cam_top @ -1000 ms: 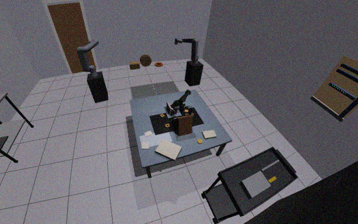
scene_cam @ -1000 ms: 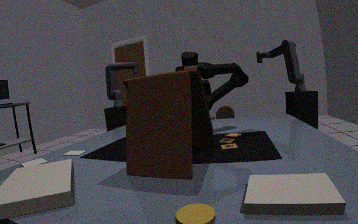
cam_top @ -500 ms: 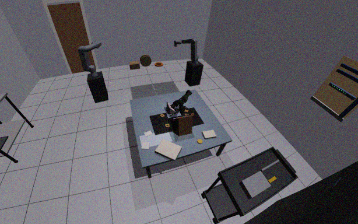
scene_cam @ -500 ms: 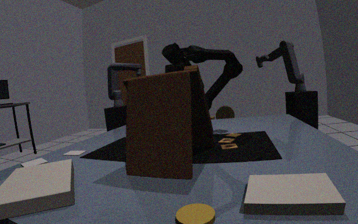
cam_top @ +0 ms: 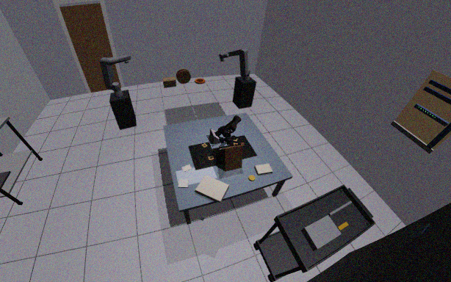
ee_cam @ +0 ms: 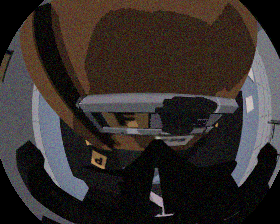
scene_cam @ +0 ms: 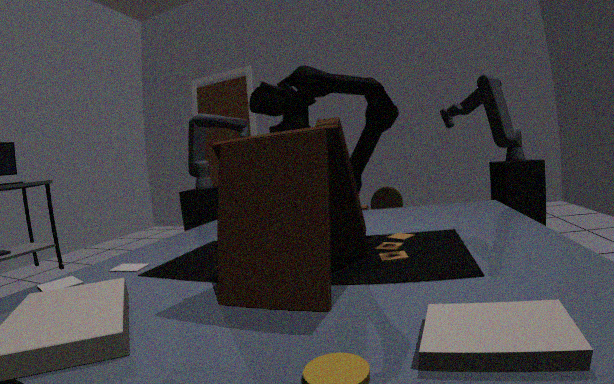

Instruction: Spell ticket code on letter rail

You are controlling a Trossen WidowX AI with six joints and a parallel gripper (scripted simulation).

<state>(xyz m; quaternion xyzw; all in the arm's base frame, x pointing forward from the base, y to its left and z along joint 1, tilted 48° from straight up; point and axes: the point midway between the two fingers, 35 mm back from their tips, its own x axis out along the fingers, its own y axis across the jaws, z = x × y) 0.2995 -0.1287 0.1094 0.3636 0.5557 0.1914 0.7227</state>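
Now: gripper tip 30 mm short of the tan letter tile, 30 mm to the right of it and 20 mm above it. Also, from my gripper tip: black mat (120 mm behind, 10 mm to the right, 170 mm below); then white printed slip (30 mm behind, 40 mm to the right, 100 mm below); then pale block (360 mm ahead, 300 mm to the left, 160 mm below).
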